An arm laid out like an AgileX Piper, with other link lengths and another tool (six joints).
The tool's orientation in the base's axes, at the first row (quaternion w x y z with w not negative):
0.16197, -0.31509, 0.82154, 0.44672
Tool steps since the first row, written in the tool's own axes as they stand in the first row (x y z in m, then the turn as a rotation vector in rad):
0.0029, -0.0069, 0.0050, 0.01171, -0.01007, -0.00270
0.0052, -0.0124, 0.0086, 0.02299, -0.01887, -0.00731
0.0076, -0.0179, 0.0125, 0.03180, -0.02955, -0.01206
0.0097, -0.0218, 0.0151, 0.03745, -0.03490, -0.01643
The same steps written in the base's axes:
0.0023, 0.0003, -0.0087, -0.00206, -0.01068, -0.01130
0.0042, 0.0003, -0.0154, -0.00461, -0.02228, -0.02051
0.0060, 0.0004, -0.0223, -0.00406, -0.03383, -0.02947
0.0069, 0.0002, -0.0274, -0.00468, -0.04175, -0.03355

